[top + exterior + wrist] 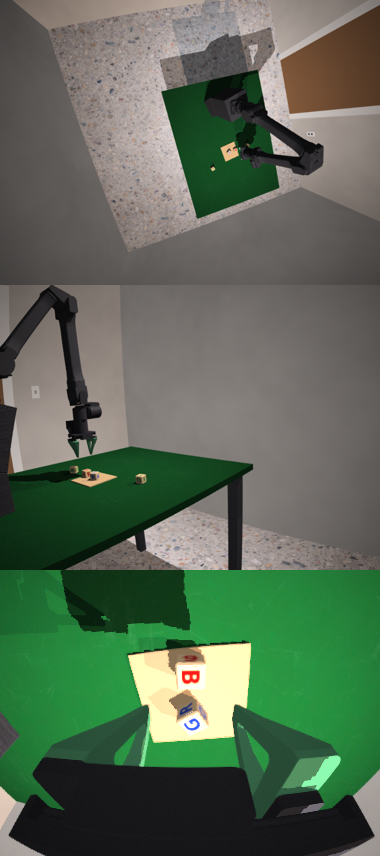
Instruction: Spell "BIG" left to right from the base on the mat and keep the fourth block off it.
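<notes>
My hand is 8 cm above the B block. The rest, counted from my hand: I block 12 cm to the left, 9 cm below; then tan mat 5 cm to the right, 10 cm below.
</notes>
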